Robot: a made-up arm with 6 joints.
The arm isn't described. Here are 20 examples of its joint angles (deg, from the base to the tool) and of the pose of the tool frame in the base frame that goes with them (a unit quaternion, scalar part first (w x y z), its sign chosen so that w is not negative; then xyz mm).
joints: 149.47 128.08 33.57 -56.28 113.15 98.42
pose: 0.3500 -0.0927 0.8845 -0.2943 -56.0 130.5 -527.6
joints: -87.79 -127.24 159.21 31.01 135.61 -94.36
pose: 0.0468 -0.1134 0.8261 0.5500 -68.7 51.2 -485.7
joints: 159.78 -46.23 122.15 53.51 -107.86 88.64
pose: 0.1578 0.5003 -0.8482 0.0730 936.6 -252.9 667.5
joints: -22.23 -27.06 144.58 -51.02 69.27 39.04
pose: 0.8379 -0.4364 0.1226 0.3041 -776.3 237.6 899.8
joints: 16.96 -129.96 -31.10 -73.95 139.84 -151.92
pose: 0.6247 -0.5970 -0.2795 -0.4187 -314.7 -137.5 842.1
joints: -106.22 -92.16 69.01 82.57 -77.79 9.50
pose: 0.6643 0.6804 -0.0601 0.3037 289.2 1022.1 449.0
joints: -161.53 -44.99 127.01 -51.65 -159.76 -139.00
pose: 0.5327 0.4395 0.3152 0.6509 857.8 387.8 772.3
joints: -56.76 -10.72 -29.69 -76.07 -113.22 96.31
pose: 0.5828 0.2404 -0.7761 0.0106 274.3 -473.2 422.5
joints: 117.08 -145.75 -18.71 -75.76 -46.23 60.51
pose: 0.2885 -0.8246 0.3781 0.3063 315.7 -457.4 674.9
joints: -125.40 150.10 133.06 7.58 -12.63 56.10
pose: 0.5686 -0.7918 -0.0084 -0.2228 -555.4 -550.8 -117.2
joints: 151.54 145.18 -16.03 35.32 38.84 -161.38
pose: 0.7088 -0.5490 -0.4033 0.1831 445.8 -126.4 -205.8
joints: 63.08 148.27 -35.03 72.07 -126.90 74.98
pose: 0.3786 -0.1148 -0.9040 -0.1623 -191.7 -478.1 -45.3
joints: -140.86 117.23 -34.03 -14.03 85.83 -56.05
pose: 0.2036 0.4308 -0.2607 0.8396 196.1 317.2 -137.9
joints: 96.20 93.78 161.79 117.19 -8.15 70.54
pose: 0.4794 0.6204 0.6052 -0.1379 -97.0 490.0 980.4
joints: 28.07 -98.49 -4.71 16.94 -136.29 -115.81
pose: 0.5989 -0.0377 -0.1238 -0.7903 -388.8 -299.0 983.3
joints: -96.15 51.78 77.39 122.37 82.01 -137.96
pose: 0.5604 -0.3963 -0.6165 -0.3857 -52.1 -858.7 958.6
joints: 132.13 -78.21 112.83 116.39 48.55 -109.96
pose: 0.3870 -0.4312 0.3045 0.7560 698.9 -757.4 231.4
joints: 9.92 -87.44 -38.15 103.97 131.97 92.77
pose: 0.9938 0.0154 0.0424 -0.1015 -31.4 14.2 996.5
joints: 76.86 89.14 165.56 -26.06 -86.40 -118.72
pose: 0.9321 0.3071 0.0455 -0.1868 223.6 491.4 967.2
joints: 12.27 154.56 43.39 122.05 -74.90 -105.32
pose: 0.5204 -0.6160 -0.4218 0.4145 -20.6 49.6 -590.2
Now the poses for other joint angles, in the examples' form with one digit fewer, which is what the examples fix.
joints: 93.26 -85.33 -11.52 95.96 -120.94 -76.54
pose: 0.591 -0.173 -0.501 -0.609 -5 -303 1066
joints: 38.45 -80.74 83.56 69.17 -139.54 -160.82
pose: 0.055 0.506 0.483 -0.713 -794 -650 538
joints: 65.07 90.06 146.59 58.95 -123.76 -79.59
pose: 0.665 -0.320 -0.450 -0.503 297 544 948
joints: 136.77 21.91 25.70 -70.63 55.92 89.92
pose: 0.319 0.411 -0.851 0.077 -534 598 649
